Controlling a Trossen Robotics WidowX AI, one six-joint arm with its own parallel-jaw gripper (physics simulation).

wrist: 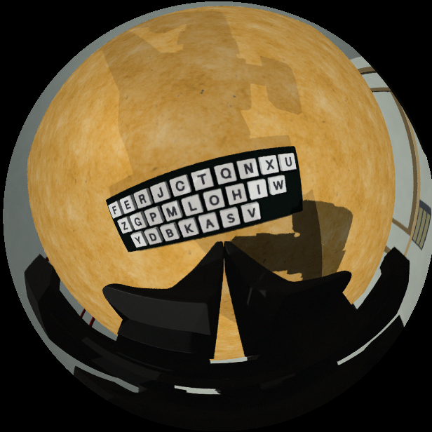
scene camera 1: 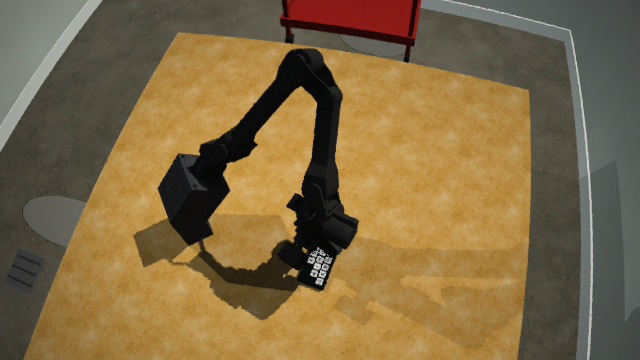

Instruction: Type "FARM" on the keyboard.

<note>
I see my gripper [scene camera 1: 312, 244] and a black keyboard [scene camera 1: 315, 272].
My gripper is seen too in the wrist view [wrist: 222, 246].
</note>
